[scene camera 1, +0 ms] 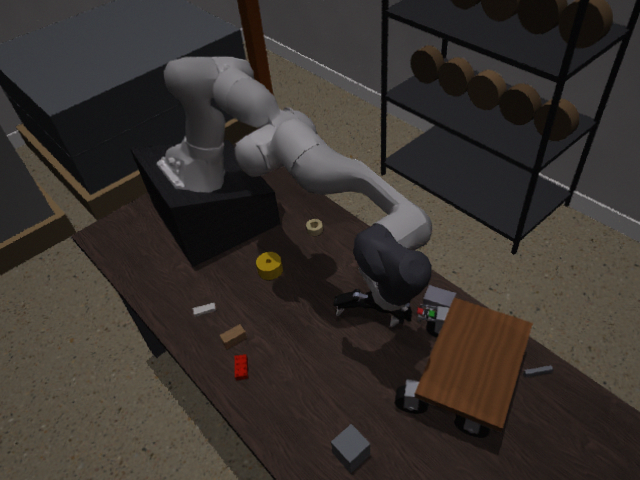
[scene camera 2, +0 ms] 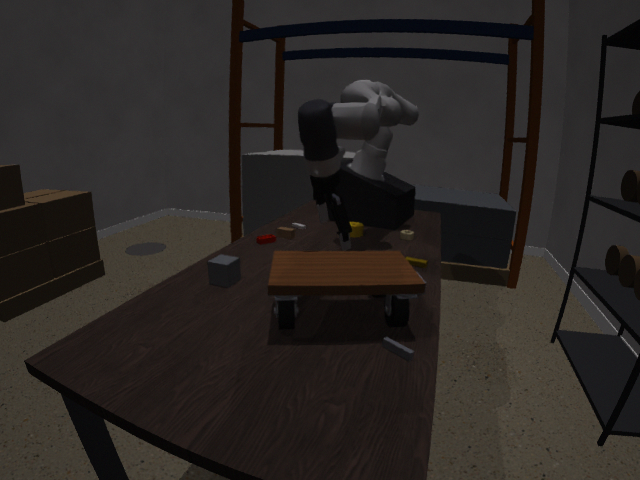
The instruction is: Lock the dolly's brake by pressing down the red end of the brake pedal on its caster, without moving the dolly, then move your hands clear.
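The dolly [scene camera 1: 478, 361] [scene camera 2: 343, 269] stands upright on its wheels, with a brown wooden deck. The brake pedal's red end [scene camera 1: 420, 311] and green end [scene camera 1: 432, 313] show beside a caster [scene camera 1: 440, 321] at the deck's corner nearest the arm, in scene camera 1. The pedal is hidden behind the deck in scene camera 2; its tilt is too small to tell. My gripper [scene camera 1: 367, 316] [scene camera 2: 334, 228] is open and empty, above the table on the arm's side of the dolly. In scene camera 1 one fingertip is a little left of the red end, apart from it.
A grey flat-topped piece [scene camera 1: 439, 296] is beside the pedal. A grey cube [scene camera 1: 350, 447] [scene camera 2: 223, 270], grey bar [scene camera 1: 538, 370] [scene camera 2: 398, 348], yellow cylinder [scene camera 1: 269, 265], pale ring [scene camera 1: 308, 226], red brick [scene camera 1: 240, 366], brown block [scene camera 1: 233, 336] and white piece [scene camera 1: 204, 308] lie on the table.
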